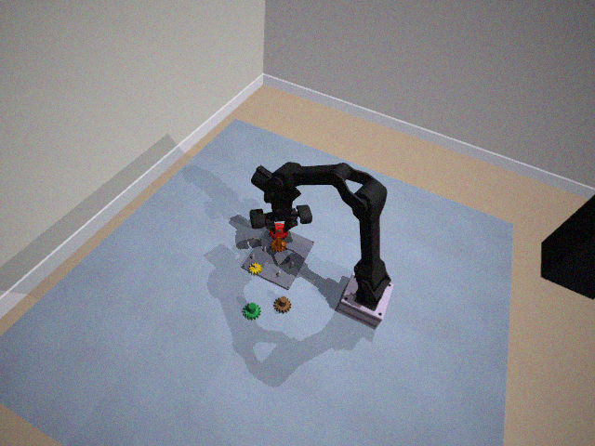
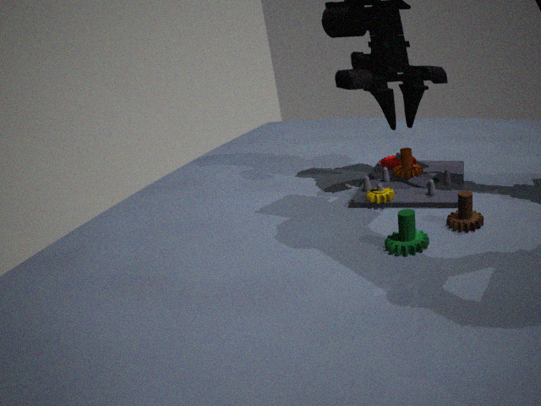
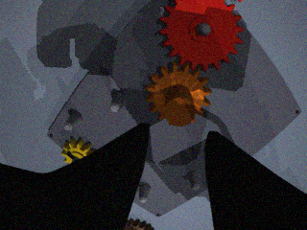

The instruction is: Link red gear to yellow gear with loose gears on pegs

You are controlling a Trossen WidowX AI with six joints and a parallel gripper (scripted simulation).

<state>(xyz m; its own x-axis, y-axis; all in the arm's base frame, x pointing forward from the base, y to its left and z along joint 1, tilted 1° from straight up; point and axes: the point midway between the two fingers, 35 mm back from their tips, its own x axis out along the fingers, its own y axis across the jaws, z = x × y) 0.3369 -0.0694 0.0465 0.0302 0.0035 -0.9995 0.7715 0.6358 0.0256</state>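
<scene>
Right now the orange gear is 6 cm below my gripper tip. Round my gripper tip: yellow gear 2 cm ahead, 12 cm to the left, 7 cm below; red gear 2 cm ahead, 5 cm to the right, 7 cm below; green gear 5 cm behind, 25 cm to the left, 7 cm below.
</scene>
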